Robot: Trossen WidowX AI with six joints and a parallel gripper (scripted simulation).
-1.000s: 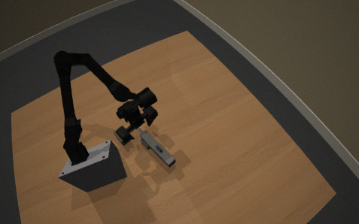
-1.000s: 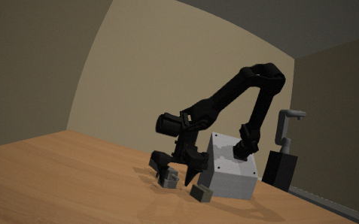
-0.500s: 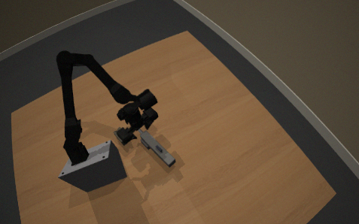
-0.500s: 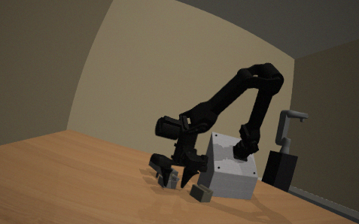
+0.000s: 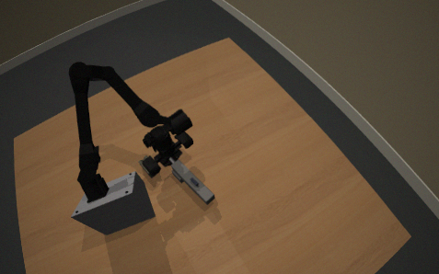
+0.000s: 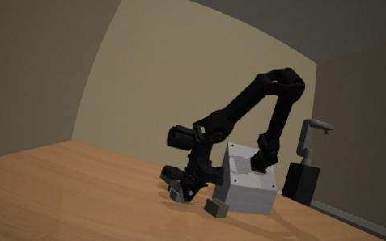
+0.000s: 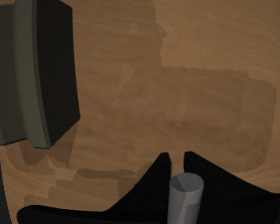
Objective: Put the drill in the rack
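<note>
Right now my gripper tip is 5 cm to the left of the cylindrical drill, 3 cm below it and 2 cm short of it. The rest, counted from my gripper tip: long grey block: 11 cm to the right, 4 cm ahead, 2 cm above; blue key: 13 cm to the right, 5 cm ahead, 3 cm above; olive-grey rack: 9 cm behind, 2 cm to the left.
</note>
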